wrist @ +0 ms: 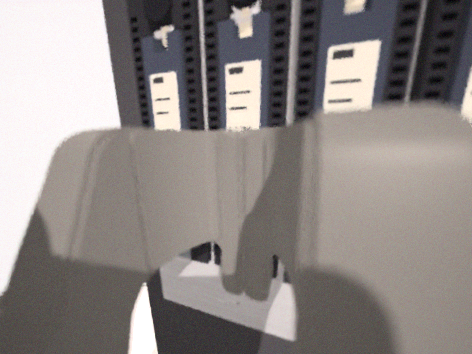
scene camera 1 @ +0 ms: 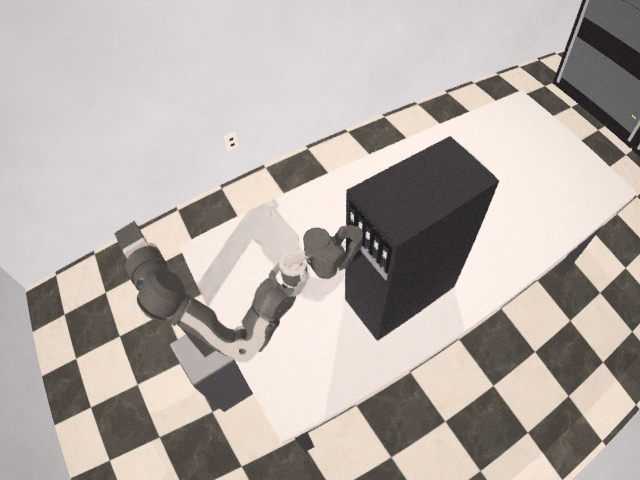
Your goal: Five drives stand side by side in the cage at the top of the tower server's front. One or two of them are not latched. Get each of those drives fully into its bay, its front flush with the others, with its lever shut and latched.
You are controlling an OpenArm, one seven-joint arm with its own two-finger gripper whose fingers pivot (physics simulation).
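The black tower server [scene camera 1: 423,222] stands on the table with its drive cage at the top of its front. In the wrist view, the leftmost drive [wrist: 165,100] and the second drive [wrist: 243,95] sit in their bays with levers upright. The third drive [wrist: 352,75] looks larger, and its lever front appears to stand out from its neighbours. The fourth drive [wrist: 467,95] shows partly at the right edge; the fifth does not show there. My gripper [scene camera 1: 358,237] [wrist: 252,209] is shut and empty, close in front of the cage. Its fingers hide the drives' lower parts; contact cannot be told.
The white table [scene camera 1: 542,155] carries the tower. A pale ledge [scene camera 1: 374,264] [wrist: 215,295] runs below the drives. A grey box [scene camera 1: 211,372] stands at the arm's base. A dark cabinet [scene camera 1: 599,56] stands at the far right, and a socket [scene camera 1: 231,141] is on the wall.
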